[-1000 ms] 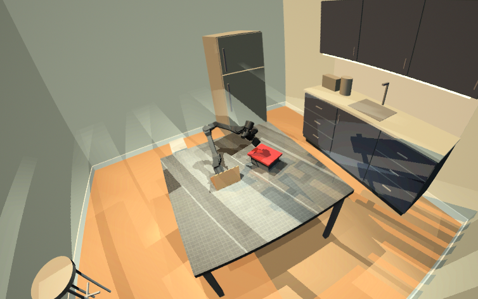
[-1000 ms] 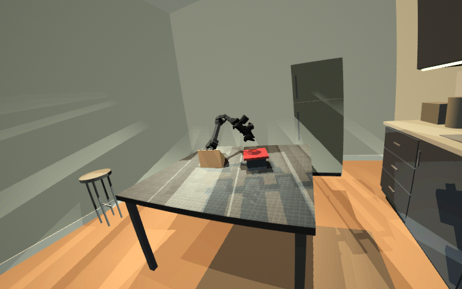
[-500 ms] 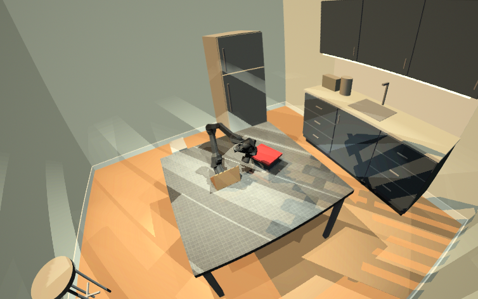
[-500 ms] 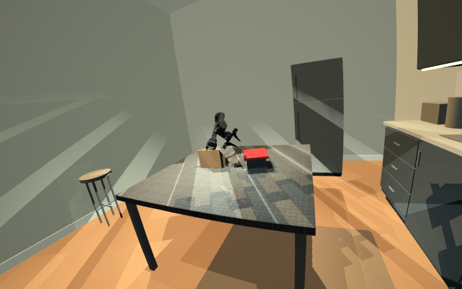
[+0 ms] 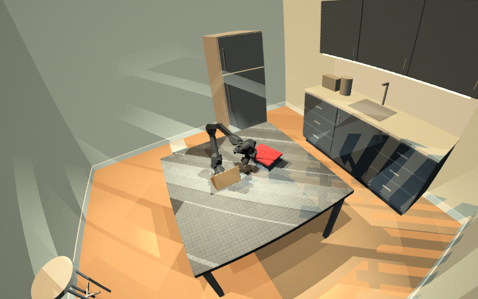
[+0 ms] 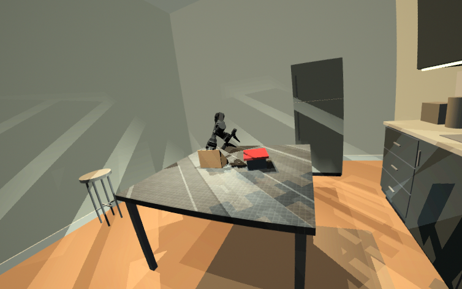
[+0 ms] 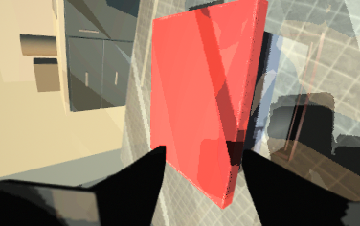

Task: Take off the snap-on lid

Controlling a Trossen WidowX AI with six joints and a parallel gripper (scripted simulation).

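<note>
Right now my gripper tip is 120 mm short of the lid, 40 mm to the right of it and 90 mm above it. From my gripper tip the other things lie so: storage box 120 mm ahead, 40 mm to the left, 140 mm below.
</note>
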